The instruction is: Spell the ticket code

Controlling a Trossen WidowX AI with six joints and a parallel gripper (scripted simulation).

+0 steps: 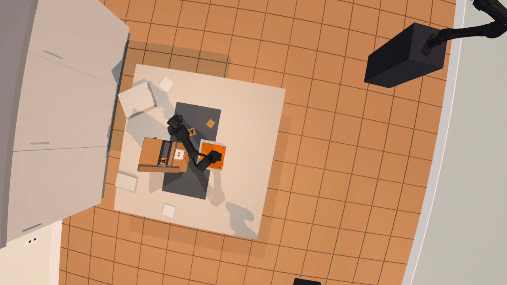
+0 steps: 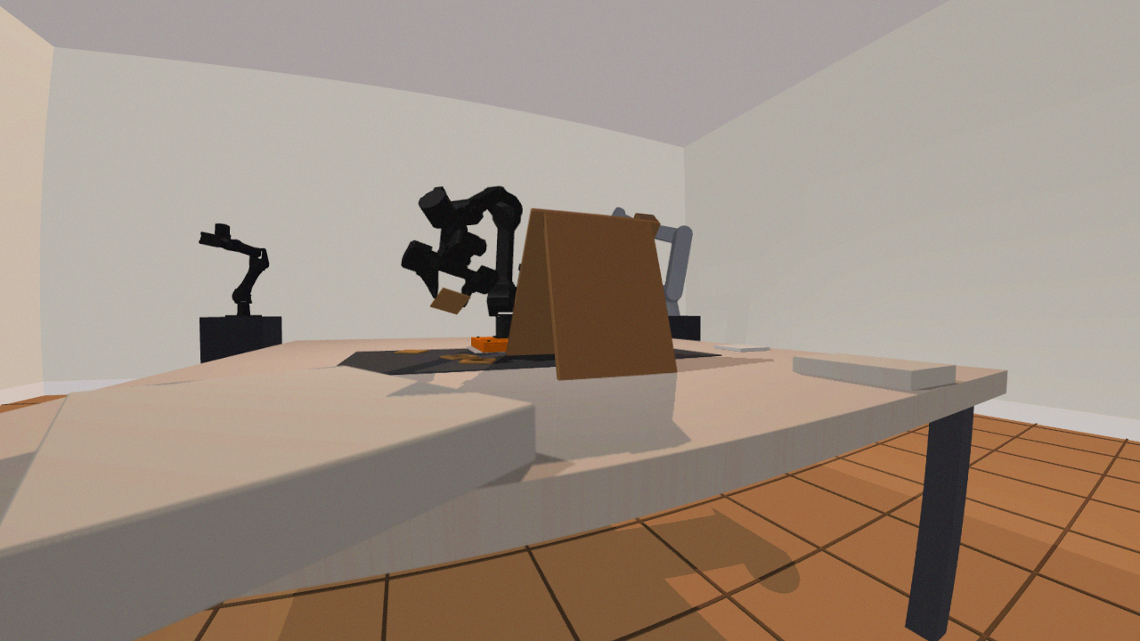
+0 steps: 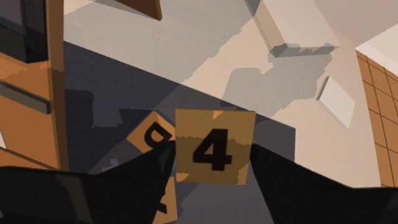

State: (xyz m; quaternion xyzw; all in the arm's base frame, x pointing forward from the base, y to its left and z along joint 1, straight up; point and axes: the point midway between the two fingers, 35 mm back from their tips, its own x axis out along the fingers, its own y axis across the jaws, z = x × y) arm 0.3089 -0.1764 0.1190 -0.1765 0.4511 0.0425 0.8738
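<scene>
Now: the white ticket 220 mm to the left of my gripper tip, 40 mm below it and 30 mm behind it. The rest, counted from my gripper tip: tile marked d (110 mm below, 50 mm to the left, 10 mm ahead); then tile marked y (110 mm below, 80 mm behind, 20 mm to the left); then blank tile (210 mm behind, 110 mm below, 70 mm to the right).
</scene>
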